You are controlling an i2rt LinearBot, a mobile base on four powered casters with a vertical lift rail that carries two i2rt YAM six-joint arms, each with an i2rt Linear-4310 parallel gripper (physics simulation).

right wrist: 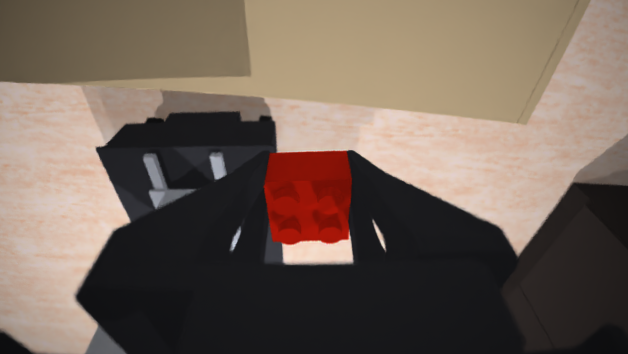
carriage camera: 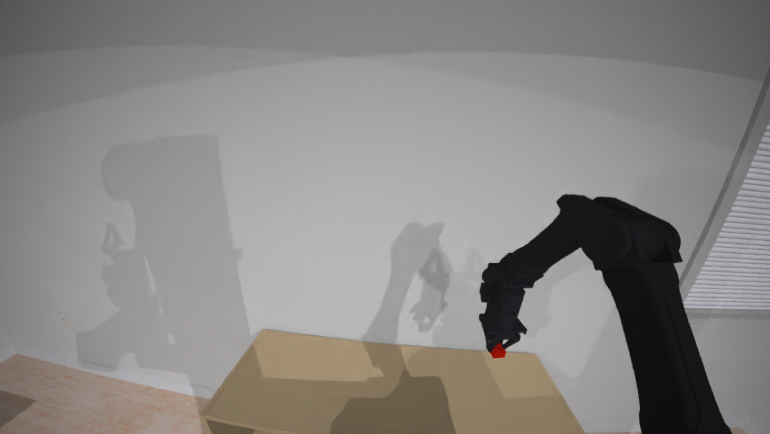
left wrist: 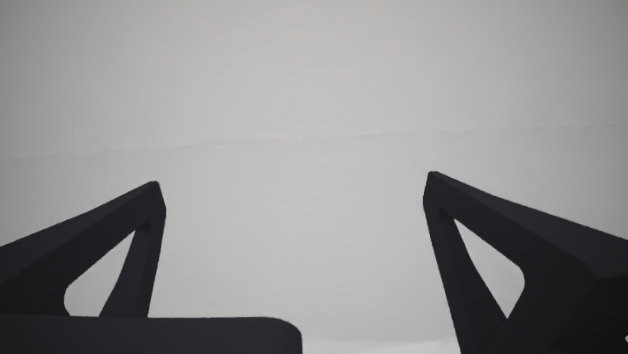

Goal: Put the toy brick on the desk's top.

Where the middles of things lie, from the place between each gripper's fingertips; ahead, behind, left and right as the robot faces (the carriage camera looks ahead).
Now: left hand 690 mm to the left of the red toy brick (right wrist: 308,194), 530 mm above it and 340 mm short of it.
Now: right hand 10 mm past the red toy brick and 10 mm below it.
